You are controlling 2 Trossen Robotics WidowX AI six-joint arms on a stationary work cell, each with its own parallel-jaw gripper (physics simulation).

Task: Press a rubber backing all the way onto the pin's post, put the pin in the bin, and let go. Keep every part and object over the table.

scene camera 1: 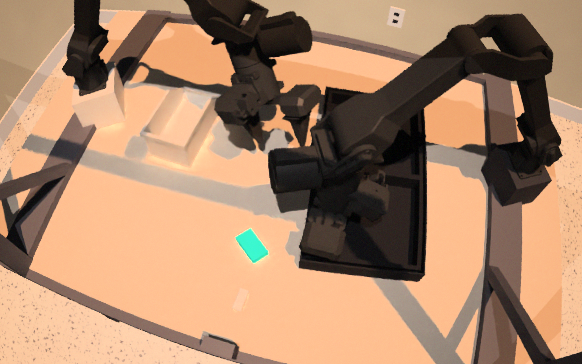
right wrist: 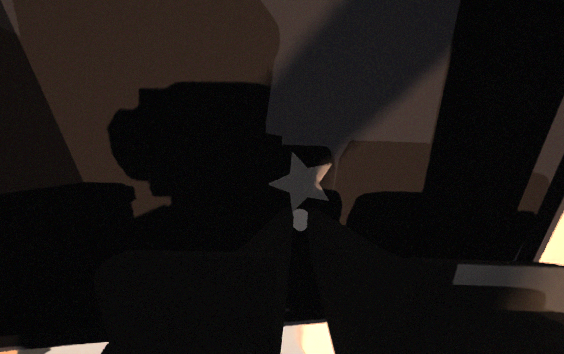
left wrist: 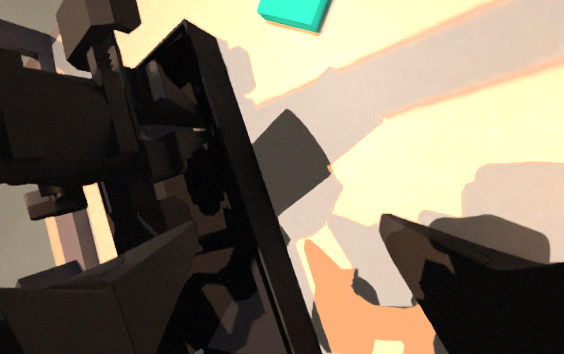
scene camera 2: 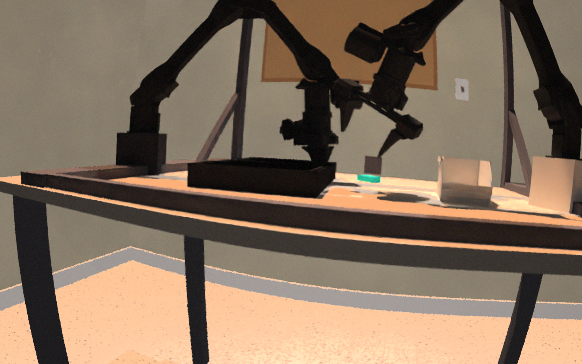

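Pixels of known places: left gripper, fingertip midpoint: (scene camera 1: pixel 281 143) (left wrist: pixel 289 226) (scene camera 2: pixel 360 143); right gripper, fingertip midpoint: (scene camera 1: pixel 324 223) (right wrist: pixel 298 216); left arm's base, link origin: (scene camera 1: pixel 93 82); right arm's base, link origin: (scene camera 1: pixel 524 163).
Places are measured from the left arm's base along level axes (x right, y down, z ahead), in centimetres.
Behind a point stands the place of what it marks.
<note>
My right gripper (scene camera 1: pixel 322 231) {x 39.5, y 9.0, z 38.1 cm} is down inside the black tray (scene camera 1: pixel 373 188) at its near left corner; it also shows in scene camera 2 (scene camera 2: pixel 318 157) {x 37.8, y 4.4, z 39.1 cm}. In the right wrist view its fingers (right wrist: pixel 299 232) {x 39.5, y 9.0, z 38.1 cm} are shut on the short post of a pale star-shaped pin (right wrist: pixel 302 182) {x 40.5, y 8.8, z 39.7 cm}. The star head sits just past the fingertips. My left gripper (scene camera 1: pixel 279 133) {x 27.0, y 0.9, z 34.1 cm} is open and empty, hanging above the table between the pale open bin (scene camera 1: pixel 177 125) {x 11.4, y 8.3, z 16.7 cm} and the tray. Its two fingers (left wrist: pixel 290 266) {x 27.0, y 0.9, z 34.1 cm} stand wide apart. I cannot see a rubber backing clearly in the dark tray.
A teal block (scene camera 1: pixel 251 245) {x 40.3, y 8.2, z 25.2 cm} lies flat on the table in front of the tray. A pale flat strip (scene camera 1: pixel 241 300) {x 49.1, y 8.7, z 21.1 cm} lies nearer the front edge. A white block (scene camera 1: pixel 99 102) {x 5.0, y 1.7, z 1.1 cm} stands at the far left by the left arm's base.
</note>
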